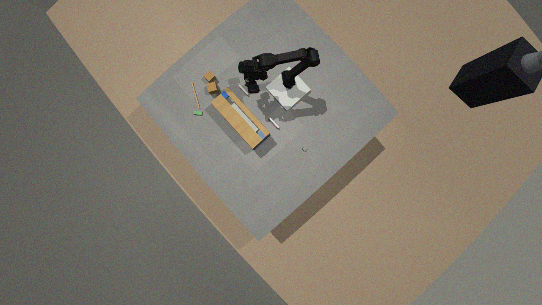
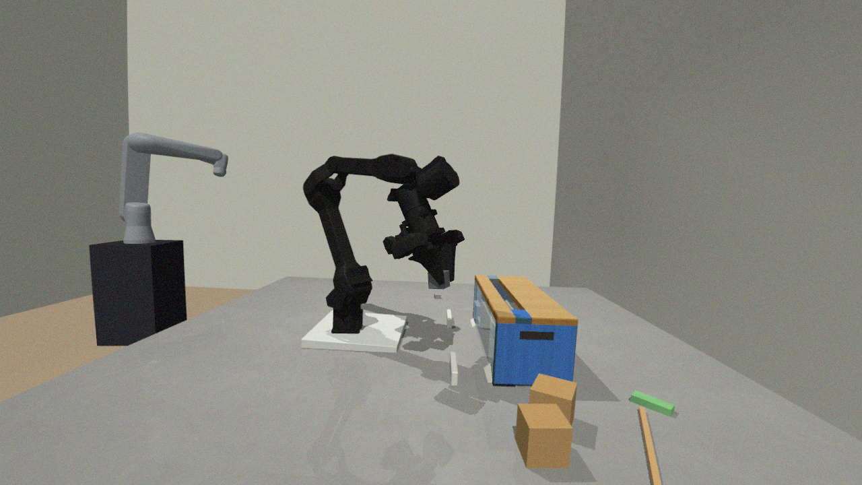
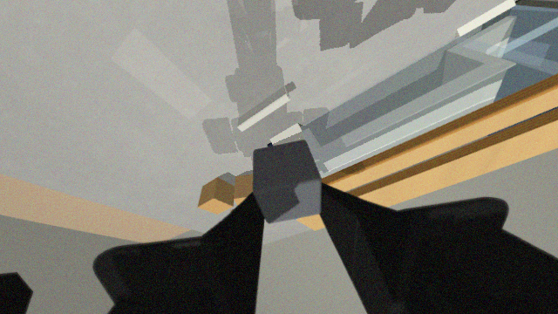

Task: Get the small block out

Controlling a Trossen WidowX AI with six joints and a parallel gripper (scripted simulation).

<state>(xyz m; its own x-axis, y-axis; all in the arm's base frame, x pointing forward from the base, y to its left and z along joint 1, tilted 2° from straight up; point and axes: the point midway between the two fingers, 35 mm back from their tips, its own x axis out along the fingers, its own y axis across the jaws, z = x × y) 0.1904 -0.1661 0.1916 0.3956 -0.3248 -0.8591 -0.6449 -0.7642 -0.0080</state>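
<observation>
The grey block is 10 mm to the left of my gripper tip and 10 mm behind it. Round my gripper tip: box 140 mm ahead, 110 mm below, 100 mm to the left; then wooden stick 270 mm to the right, 240 mm ahead, 170 mm below.
</observation>
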